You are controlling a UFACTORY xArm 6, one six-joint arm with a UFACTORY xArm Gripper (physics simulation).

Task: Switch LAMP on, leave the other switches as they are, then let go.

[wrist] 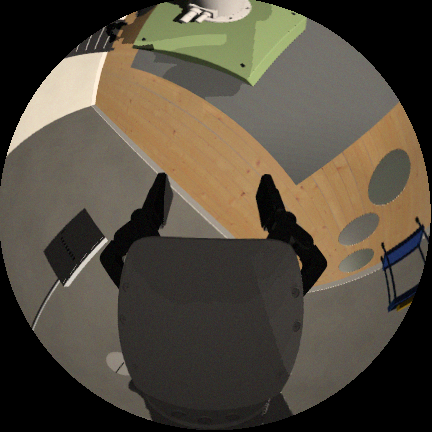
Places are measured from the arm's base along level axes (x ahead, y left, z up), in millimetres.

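Pixels of known places: gripper, fingertip midpoint: (213, 182).
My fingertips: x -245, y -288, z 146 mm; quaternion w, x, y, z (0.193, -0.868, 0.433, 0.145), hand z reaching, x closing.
Behind a point stands the place of what it marks.
My gripper (213, 182) @(x -245, y -288, z 146 mm) is open, with its two black fingers wide apart and nothing between them. Behind the fingers show the wooden floor and a grey wall, with a pale skirting strip between them. The LAMP switch and the other switches do not show in the wrist view, so their positions cannot be told. The dark housing of the gripper covers the lower middle of the view.
A green base block (260, 42) @(x -40, y -121, z -60 mm) carries the white arm foot (227, 10) at the top, beside a grey surface (310, 120) @(x -90, y -325, z -138 mm). A black box (75, 245) with a cable is at left. Round grey discs (389, 177) and a blue frame (404, 247) are at right.
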